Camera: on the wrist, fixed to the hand. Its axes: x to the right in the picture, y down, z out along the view.
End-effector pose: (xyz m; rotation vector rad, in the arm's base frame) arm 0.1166 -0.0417 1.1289 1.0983 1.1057 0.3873
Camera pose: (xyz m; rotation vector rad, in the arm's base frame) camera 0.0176 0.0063 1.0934 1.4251 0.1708 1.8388
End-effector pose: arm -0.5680 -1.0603 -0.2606 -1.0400 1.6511 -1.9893
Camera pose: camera -0.6478 -0.9816 -0.2321 0.4572 1.9218 -0.8058
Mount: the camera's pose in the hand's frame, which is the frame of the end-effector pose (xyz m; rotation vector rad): 0.0089 -0.0329 -0.1105 -0.3348 0.2463 1.5100
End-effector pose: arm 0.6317 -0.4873 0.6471 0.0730 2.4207 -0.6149
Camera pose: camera 0.5553 -0.4681 0.7317 1.6665 1.8799 0.5112
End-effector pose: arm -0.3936 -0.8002 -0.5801 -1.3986 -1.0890 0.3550
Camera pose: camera -0.3163 -0.8674 -0.5263 -2.2978 0.3284 1.0416
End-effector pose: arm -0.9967 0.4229 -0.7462 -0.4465 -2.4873 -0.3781
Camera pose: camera -0.9623 0.3553 -0.6589 -1.9931 -1.2599 -0.1607
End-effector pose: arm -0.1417 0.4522 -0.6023 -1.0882 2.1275 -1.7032
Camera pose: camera -0.1979 0.5280 -0.5354 0.7258 2.2503 -0.7088
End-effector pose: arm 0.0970 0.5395 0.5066 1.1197 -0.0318 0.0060
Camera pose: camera 0.1091 0.6245 0.4291 0.5343 -0.6248 1.4252
